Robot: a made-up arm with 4 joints.
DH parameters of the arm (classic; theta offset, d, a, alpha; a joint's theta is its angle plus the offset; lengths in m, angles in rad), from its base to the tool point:
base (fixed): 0 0 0 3.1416
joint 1: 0 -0.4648 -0.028 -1.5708
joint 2: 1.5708 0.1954 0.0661 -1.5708
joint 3: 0 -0.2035 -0.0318 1.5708
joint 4: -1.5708 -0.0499 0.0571 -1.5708
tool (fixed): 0 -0.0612 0 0
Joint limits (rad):
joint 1: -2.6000..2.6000
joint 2: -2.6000..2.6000
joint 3: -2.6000..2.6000
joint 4: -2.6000..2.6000
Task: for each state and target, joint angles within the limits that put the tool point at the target. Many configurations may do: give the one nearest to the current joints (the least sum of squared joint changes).
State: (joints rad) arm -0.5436 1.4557 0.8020 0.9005
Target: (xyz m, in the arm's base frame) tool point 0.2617 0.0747 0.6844
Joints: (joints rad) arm -1.2534 0.8846 1.1727 0.5586
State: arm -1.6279 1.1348 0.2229 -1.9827
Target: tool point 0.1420 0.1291 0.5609
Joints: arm -1.9484 0.9705 0.4001 -1.7450
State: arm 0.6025 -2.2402 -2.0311 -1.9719
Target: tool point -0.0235 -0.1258 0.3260
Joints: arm 0.6433 -1.6717 -1.3373 -1.8337
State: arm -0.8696 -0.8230 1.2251 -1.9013
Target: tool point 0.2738 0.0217 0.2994
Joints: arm -1.5136 -1.0363 1.1071 -1.0905
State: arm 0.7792 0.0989 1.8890 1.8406
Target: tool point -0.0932 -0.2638 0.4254
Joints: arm 1.2163 -0.1776 1.9899 1.8558
